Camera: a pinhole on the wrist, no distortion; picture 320 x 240 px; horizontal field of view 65.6 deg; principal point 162.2 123.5 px. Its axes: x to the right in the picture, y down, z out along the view. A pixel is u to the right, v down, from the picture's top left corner.
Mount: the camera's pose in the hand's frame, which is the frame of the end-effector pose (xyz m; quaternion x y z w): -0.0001 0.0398 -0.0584 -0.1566 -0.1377 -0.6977 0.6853
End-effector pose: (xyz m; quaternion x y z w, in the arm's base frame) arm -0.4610 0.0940 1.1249 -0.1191 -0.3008 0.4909 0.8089
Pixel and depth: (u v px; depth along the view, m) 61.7 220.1 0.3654
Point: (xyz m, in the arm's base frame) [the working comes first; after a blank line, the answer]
In the camera's frame: -0.1479 0.1422 0.3654

-0.7682 0.3630 1.1932
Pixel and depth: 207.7 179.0 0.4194
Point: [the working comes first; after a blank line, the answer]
In the camera's frame: 0.0769 0.0938 0.4194

-0.7388 0.2164 1.3761
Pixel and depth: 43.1 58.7 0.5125
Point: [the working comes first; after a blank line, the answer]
In the camera's frame: -0.2459 -0.1338 0.5125

-1.0324 0.1948 1.0969
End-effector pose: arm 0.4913 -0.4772 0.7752 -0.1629 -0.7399 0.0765 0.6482
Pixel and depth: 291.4 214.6 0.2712
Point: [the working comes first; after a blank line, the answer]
In the camera's frame: 0.1411 0.0995 0.2712

0.2421 -0.3995 0.8317
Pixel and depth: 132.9 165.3 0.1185
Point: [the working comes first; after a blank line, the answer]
In the camera's frame: -0.0140 0.0200 0.1185

0.4601 -0.3711 0.7582
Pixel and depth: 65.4 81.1 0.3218
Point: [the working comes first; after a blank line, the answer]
In the camera's frame: -0.1255 -0.0550 0.3218

0.3540 -0.2060 0.6137
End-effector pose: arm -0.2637 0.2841 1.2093 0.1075 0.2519 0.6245 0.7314
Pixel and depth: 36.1 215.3 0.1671
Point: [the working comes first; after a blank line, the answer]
In the camera's frame: -0.0849 0.0618 0.1671

-0.3862 0.3949 1.3297
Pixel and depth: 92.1 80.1 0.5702
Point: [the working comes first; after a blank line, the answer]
In the camera's frame: -0.1610 -0.0997 0.5702

-0.4325 0.3515 1.7660
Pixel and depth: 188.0 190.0 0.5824
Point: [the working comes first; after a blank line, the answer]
In the camera's frame: 0.0605 0.1560 0.5824

-0.1863 0.5717 1.6920
